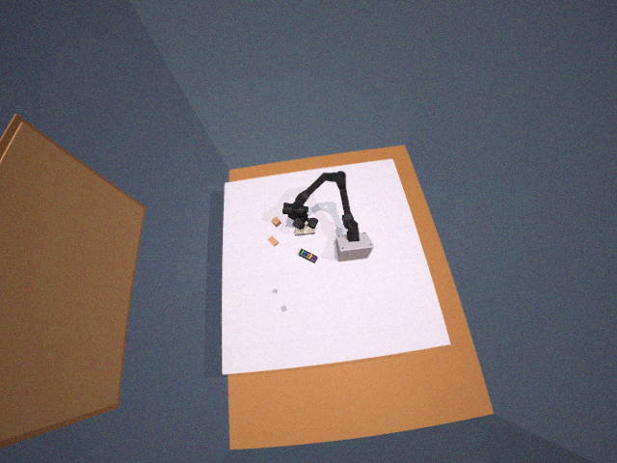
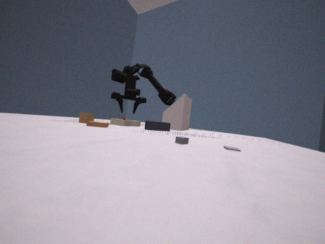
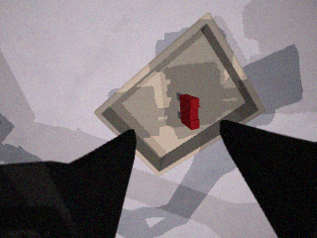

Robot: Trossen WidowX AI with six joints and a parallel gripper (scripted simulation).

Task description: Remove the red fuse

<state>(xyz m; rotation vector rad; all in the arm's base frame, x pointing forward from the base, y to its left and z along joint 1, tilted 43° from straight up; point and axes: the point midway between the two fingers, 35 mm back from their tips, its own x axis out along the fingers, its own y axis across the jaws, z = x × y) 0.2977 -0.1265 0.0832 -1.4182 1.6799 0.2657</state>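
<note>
Now: the red fuse 50 mm below my gripper tip, 10 mm to the right of it and 10 mm ahead of it. From my gripper tip the other things lie so: tray (60 mm below).
</note>
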